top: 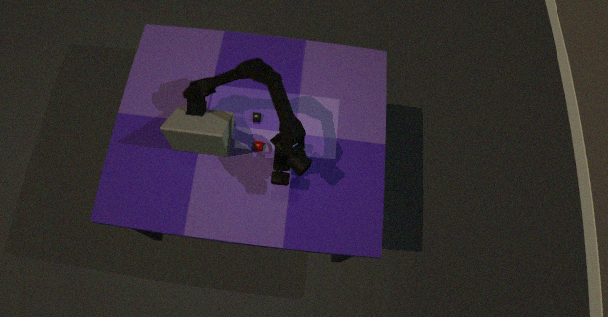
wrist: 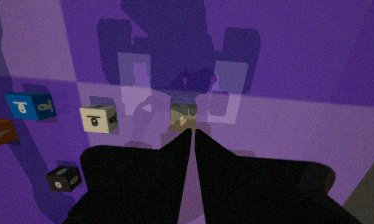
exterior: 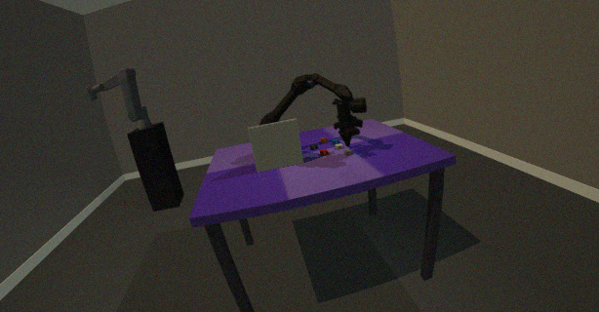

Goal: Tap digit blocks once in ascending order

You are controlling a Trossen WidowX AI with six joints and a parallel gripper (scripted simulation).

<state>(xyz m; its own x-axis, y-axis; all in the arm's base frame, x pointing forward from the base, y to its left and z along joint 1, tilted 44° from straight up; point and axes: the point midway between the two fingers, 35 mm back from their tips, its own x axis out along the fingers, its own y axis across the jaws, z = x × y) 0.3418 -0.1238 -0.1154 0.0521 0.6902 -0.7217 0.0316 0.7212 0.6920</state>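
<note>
Now: gripper tip 3 cm above the grey block and 1 cm to the right of it. The rest, counted from my gripper tip: cream block: 12 cm to the left, 3 cm below; then blue block: 21 cm to the left, 3 cm below, 1 cm ahead; then red block: 10 cm behind, 9 cm to the left, 3 cm below.
</note>
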